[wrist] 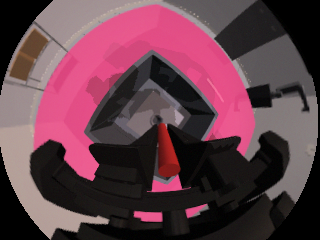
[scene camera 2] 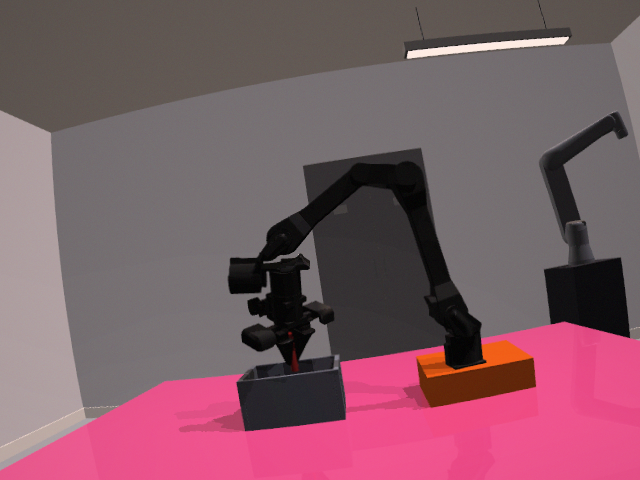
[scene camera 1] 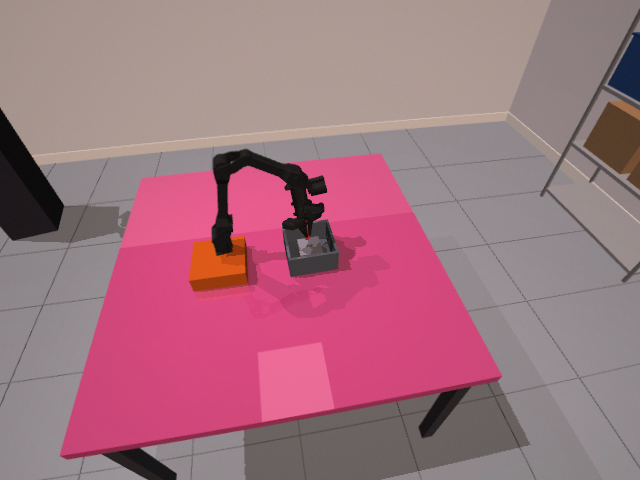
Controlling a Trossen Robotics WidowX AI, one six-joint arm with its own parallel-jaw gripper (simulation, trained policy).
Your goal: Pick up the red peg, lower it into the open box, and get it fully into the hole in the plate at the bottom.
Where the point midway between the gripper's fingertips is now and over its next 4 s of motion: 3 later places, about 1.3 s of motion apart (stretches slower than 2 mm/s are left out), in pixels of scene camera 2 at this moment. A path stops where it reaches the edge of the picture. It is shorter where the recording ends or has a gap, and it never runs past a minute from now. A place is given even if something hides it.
My gripper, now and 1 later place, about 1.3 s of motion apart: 292,363; 271,377
